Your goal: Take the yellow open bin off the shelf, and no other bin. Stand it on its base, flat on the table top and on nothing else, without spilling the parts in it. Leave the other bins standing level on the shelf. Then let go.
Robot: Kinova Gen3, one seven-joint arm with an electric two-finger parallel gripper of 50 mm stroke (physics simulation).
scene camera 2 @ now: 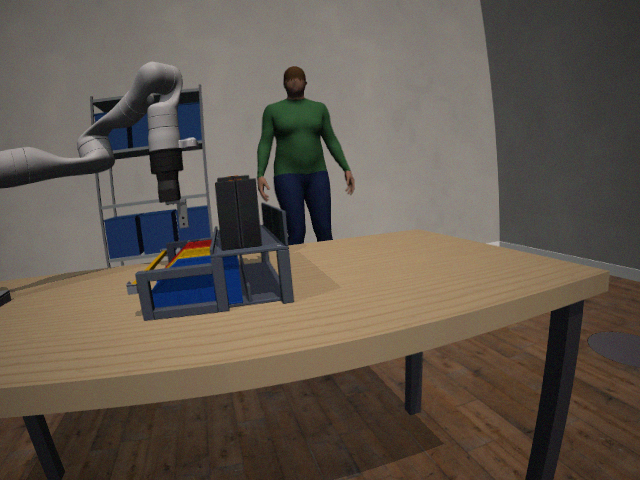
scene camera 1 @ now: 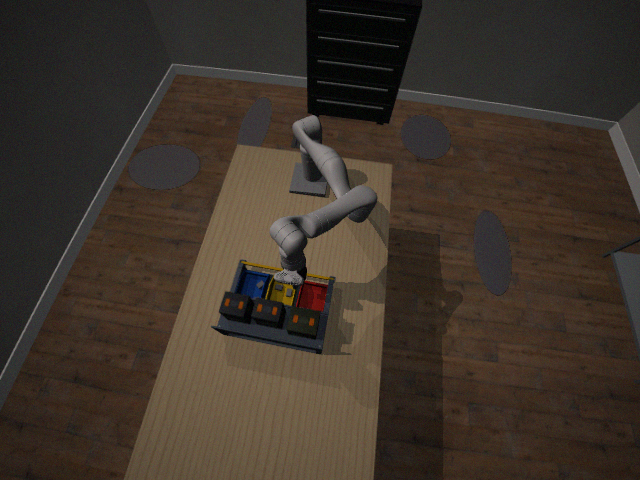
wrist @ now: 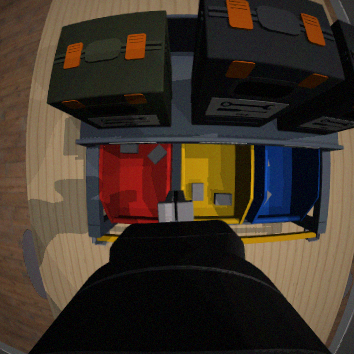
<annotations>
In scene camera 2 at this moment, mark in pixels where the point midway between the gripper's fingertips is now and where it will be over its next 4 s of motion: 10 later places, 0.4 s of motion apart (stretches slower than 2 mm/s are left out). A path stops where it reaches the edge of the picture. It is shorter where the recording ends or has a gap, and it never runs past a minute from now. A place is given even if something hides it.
My gripper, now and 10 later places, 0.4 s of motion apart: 184,227; 160,240; 156,243; 168,243; 191,241; 193,252; 195,264; 194,265; 195,265; 194,267; 194,270
</annotations>
